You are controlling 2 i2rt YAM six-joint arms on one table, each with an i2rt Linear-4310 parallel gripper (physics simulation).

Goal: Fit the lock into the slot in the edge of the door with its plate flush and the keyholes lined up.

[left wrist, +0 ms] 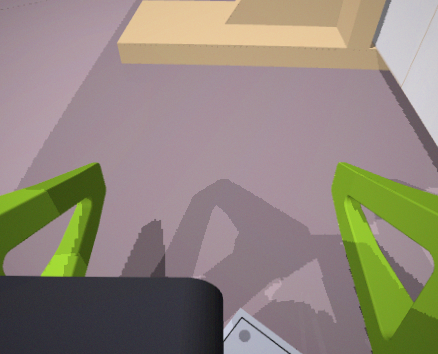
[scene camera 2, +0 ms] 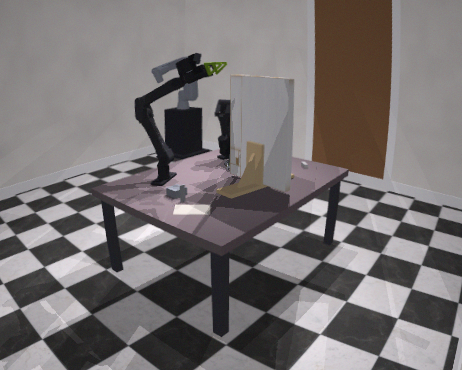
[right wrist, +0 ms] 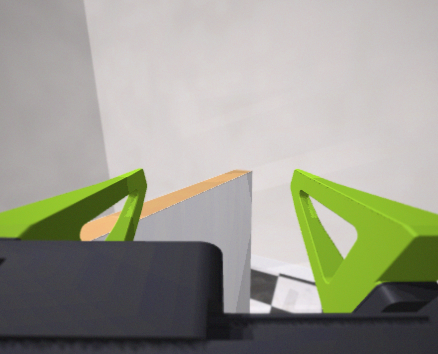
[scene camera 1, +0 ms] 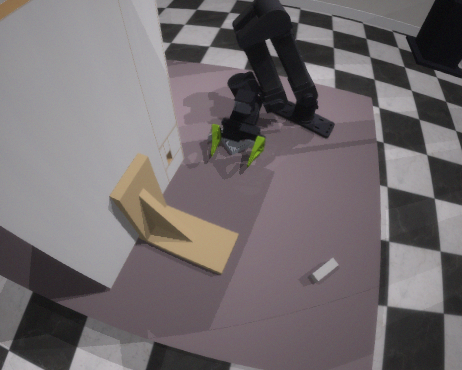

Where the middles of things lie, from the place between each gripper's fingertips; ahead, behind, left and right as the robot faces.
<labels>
I see the lock [left wrist: 242, 326] 110 mm behind my left hand, 30 mm below it and 10 mm to the right of it. Round my left hand: tan wooden bracket [scene camera 1: 138, 196] 190 mm ahead, 170 mm to the right, 60 mm above; then white door [scene camera 1: 91, 91] 240 mm above, 190 mm ahead, 170 mm to the right.
Now: the white door 130 mm ahead of my right hand, 110 mm to the left of it and 330 mm below it. The rest, counted from my right hand: lock (170 mm behind, 270 mm to the left, 600 mm below); tan wooden bracket (130 mm ahead, 110 mm to the left, 510 mm below).
</labels>
